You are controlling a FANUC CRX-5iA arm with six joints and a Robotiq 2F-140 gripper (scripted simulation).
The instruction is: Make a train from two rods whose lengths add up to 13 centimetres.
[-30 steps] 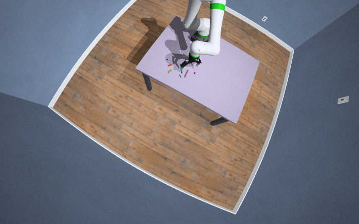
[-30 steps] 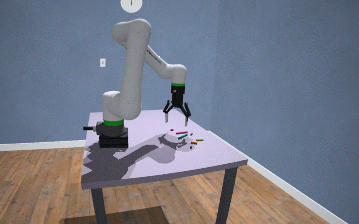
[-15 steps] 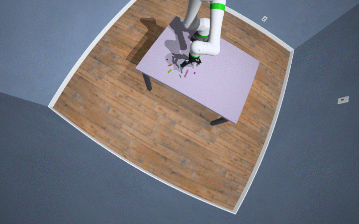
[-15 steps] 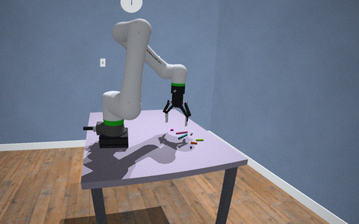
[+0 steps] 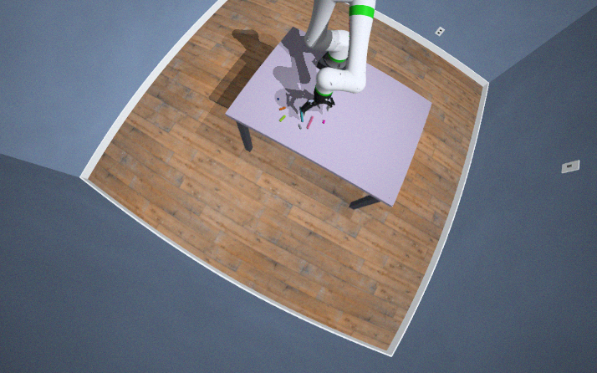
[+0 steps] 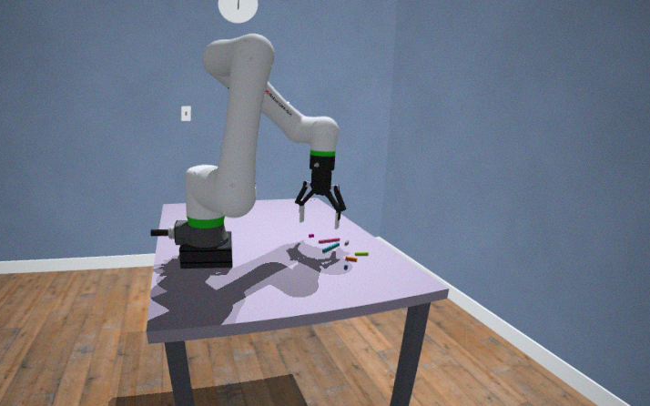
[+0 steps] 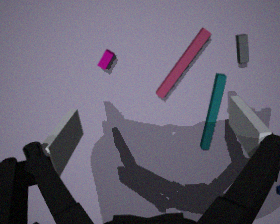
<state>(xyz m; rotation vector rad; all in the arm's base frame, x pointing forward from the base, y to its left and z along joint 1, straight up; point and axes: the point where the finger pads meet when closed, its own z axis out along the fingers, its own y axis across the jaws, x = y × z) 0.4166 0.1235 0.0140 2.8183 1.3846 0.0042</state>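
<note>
My hand is 70 mm short of the orange rod, 190 mm to the left of it and 70 mm above it. The rest, counted from my hand: pink rod: 50 mm ahead, 70 mm below; then magenta rod: 10 mm behind, 70 mm to the left, 70 mm below; then turquoise rod: 30 mm ahead, 70 mm to the right, 70 mm below.
</note>
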